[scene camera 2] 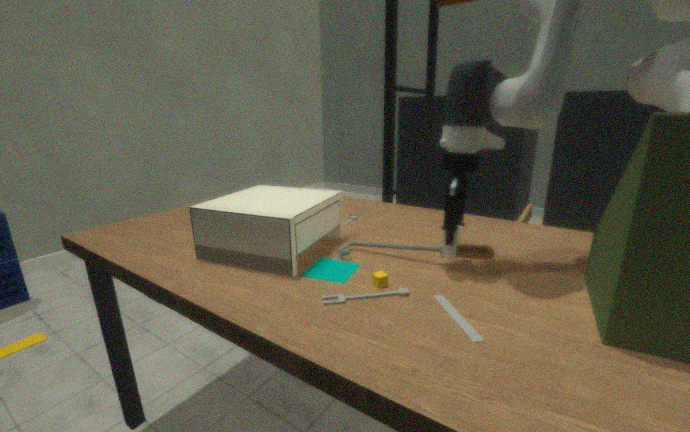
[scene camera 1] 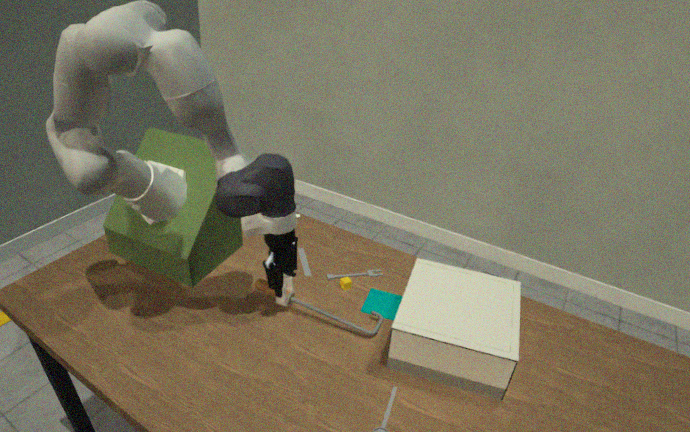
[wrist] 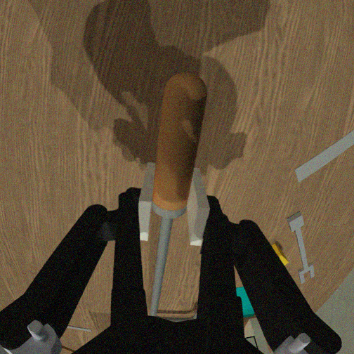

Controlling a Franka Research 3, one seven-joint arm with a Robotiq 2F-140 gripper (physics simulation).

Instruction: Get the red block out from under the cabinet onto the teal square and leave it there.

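Observation:
My gripper (scene camera 1: 286, 299) (scene camera 2: 449, 252) (wrist: 171, 180) is shut on the wooden handle of a grey hooked rod (scene camera 1: 330, 316) (scene camera 2: 392, 246) (wrist: 180, 140), low over the table. The rod points toward the cabinet (scene camera 1: 458, 310) (scene camera 2: 244, 231), a white box with a low gap on the side facing the arm. Its hook end is beside the teal square (scene camera 1: 379, 301) (scene camera 2: 332, 270) (wrist: 245, 302), a little short of the cabinet. Whether the rod touches the table is hard to tell. The teal square lies flat right by the cabinet. The red block does not show in any view.
A yellow cube (scene camera 1: 345, 283) (scene camera 2: 379, 279) (wrist: 280, 254) and a grey fork-ended tool (scene camera 1: 351, 275) (scene camera 2: 371, 295) (wrist: 302, 245) lie near the teal square. A flat grey strip (scene camera 1: 305, 262) (scene camera 2: 458, 318) (wrist: 325, 156) lies nearer the green base (scene camera 1: 213, 244) (scene camera 2: 641, 254). Another thin tool (scene camera 1: 389, 407) lies beside the cabinet.

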